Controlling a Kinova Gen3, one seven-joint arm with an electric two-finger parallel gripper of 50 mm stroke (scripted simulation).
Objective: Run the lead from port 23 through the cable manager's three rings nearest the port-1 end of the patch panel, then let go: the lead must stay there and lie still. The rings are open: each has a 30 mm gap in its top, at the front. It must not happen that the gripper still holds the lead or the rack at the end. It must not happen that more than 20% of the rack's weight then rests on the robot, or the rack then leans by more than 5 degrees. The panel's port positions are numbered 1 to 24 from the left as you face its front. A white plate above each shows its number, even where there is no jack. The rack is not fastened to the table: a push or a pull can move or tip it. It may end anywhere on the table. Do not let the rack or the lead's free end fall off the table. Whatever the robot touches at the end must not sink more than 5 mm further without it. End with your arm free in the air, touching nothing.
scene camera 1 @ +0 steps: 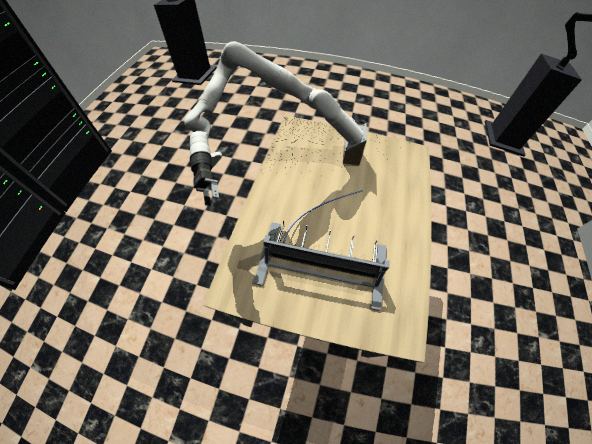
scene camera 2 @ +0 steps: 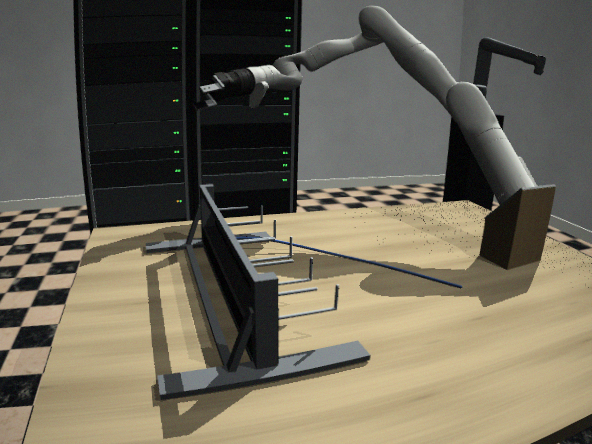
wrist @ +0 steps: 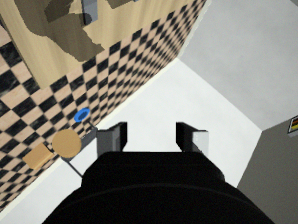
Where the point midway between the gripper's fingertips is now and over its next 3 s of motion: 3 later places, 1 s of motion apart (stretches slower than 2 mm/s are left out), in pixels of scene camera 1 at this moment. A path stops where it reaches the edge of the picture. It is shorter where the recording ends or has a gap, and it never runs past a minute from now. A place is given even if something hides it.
My gripper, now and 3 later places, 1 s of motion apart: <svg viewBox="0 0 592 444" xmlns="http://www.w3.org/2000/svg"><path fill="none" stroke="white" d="M211 201L226 199L272 192L313 184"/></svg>
